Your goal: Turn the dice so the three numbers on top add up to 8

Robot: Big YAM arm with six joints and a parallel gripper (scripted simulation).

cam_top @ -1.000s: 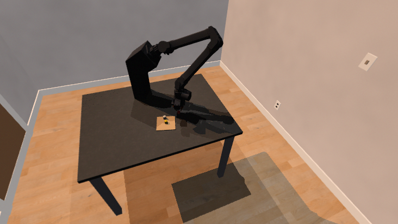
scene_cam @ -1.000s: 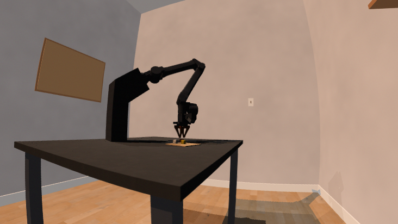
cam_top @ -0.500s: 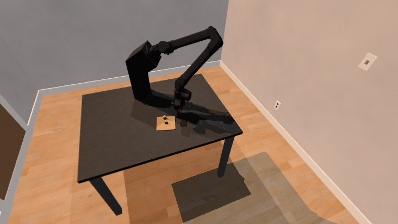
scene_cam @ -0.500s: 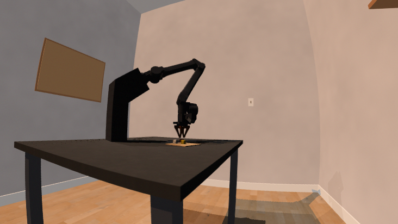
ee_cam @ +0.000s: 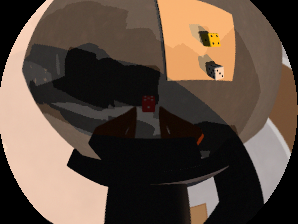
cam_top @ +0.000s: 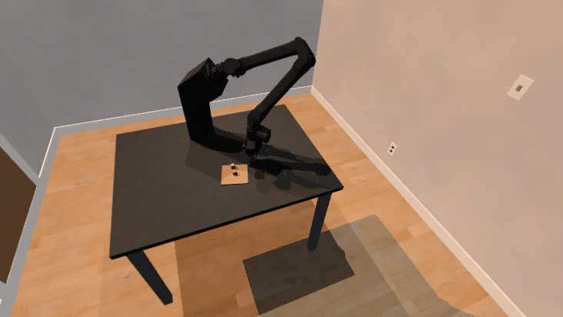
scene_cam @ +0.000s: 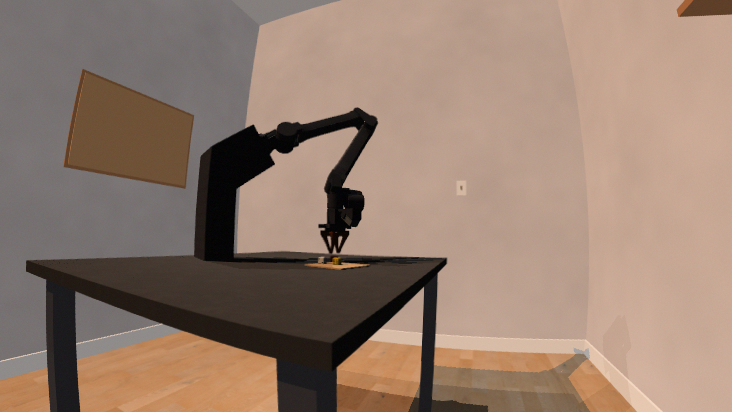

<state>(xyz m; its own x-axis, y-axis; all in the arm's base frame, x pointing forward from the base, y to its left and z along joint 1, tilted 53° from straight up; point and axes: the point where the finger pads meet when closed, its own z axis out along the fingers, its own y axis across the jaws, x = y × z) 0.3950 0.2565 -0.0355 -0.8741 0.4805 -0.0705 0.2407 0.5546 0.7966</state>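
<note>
The red die lies 30 mm below my hand. Also, from my hand: yellow die: 80 mm ahead, 110 mm to the right, 20 mm below; then tan mat: 90 mm ahead, 120 mm to the right, 40 mm below; then white die: 30 mm ahead, 120 mm to the right, 20 mm below.
</note>
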